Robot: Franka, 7 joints.
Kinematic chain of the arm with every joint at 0, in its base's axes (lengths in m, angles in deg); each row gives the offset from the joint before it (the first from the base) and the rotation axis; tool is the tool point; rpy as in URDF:
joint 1: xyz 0 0 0.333 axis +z
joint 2: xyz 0 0 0 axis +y
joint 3: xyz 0 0 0.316 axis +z
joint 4: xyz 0.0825 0 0 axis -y
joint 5: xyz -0.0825 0 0.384 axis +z
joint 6: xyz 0 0 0 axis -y
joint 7: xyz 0.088 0 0 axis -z
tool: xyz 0 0 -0.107 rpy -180 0 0
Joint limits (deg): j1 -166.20..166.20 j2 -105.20..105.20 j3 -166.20..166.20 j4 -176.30..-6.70 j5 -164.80..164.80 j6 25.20..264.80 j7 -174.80..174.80
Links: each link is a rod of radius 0.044 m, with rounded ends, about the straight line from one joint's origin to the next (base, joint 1, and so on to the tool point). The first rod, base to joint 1, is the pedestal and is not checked.
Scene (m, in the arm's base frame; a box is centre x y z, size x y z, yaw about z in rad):
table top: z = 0
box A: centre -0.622 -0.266 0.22 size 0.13 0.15 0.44 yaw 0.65
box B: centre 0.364 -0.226 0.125 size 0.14 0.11 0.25 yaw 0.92
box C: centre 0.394 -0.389 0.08 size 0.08 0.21 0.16 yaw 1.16
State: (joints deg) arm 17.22 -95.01 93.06 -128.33 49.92 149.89 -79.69
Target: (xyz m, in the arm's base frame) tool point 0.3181 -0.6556 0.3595
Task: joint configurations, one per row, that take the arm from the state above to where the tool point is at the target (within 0.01 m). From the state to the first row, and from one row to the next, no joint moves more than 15 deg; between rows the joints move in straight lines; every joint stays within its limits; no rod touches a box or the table.
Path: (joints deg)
1: 18.15 -80.85 98.05 -122.70 50.36 144.92 -81.02
2: 19.08 -66.69 103.05 -117.06 50.80 139.95 -82.34
3: 20.01 -52.53 108.04 -111.43 51.24 134.98 -83.67
4: 20.94 -38.37 113.03 -105.79 51.68 130.01 -85.00
5: 21.87 -24.21 118.03 -100.16 52.12 125.04 -86.33
6: 22.79 -10.05 123.02 -94.52 52.56 120.08 -87.65
7: 37.72 -13.30 129.19 -93.69 52.18 122.99 -86.52
8: 52.64 -16.56 135.36 -92.87 51.81 125.90 -85.38
9: 67.56 -19.82 141.53 -92.04 51.44 128.82 -84.24
10: 82.49 -23.08 147.69 -91.22 51.07 131.73 -83.10
11: 97.41 -26.34 153.86 -90.39 50.69 134.65 -81.97
12: 112.33 -29.60 160.03 -89.56 50.32 137.56 -80.83
13: 127.26 -32.86 166.20 -88.74 49.95 140.48 -79.69

